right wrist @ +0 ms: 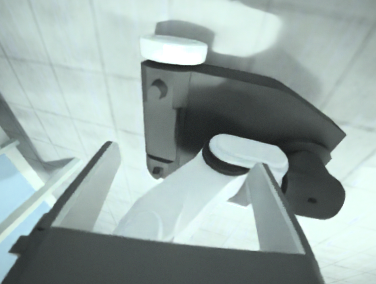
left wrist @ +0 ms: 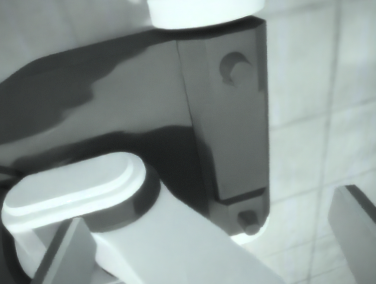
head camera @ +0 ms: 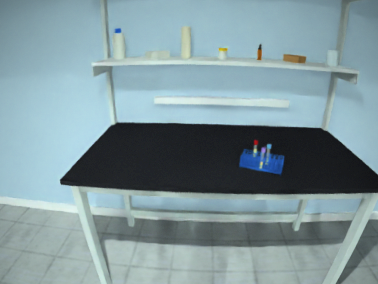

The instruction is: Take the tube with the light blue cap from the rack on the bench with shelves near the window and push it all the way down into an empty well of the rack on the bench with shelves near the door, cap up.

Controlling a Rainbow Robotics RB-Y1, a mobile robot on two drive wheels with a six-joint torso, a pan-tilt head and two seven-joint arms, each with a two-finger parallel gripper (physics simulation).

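Frame: origin at the robot's base, x ahead, y left, z up, level; metres.
Seen in the pictures: left gripper, between the fingertips: (left wrist: 208,218); right gripper, between the fingertips: (right wrist: 187,161).
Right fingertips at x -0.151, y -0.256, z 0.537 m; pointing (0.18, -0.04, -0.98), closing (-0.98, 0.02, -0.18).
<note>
Pixels of each thing's middle, then the offset from my right fingertips to it. "spot": a spot on its surface instead. Level surfaces: height alone.
- blue rack, middle of its body: (head camera: 262,161) dx +1.022, dy -0.023, dz +0.406 m
- purple cap, a spot on its surface: (head camera: 263,150) spot: dx +0.981, dy -0.010, dz +0.486 m
- black bench, height of its surface: dz +0.377 m
- brown box, a spot on its surface: (head camera: 294,58) spot: dx +1.448, dy -0.260, dz +0.858 m
A blue rack (head camera: 251,163) stands on the black bench top, right of the middle in the head view. Three upright tubes are in it: one with a light blue cap (head camera: 269,146) at the back right, one with a red cap (head camera: 255,142) at the back left, and one with a purple cap (head camera: 263,150) nearer the front. My left gripper (left wrist: 208,218) is open, with nothing between its fingers. My right gripper (right wrist: 187,161) is open and empty. Both grippers point down beside the base, away from the rack, and do not show in the head view. A second rack does not show.
The black bench (head camera: 165,160) stands ahead against a blue wall, its front edge facing me. A shelf (head camera: 170,62) above it holds bottles, jars and a brown box (head camera: 294,58). Pale frame bars (right wrist: 37,200) show left in the right wrist view. My dark base (right wrist: 225,105) lies below the arms.
</note>
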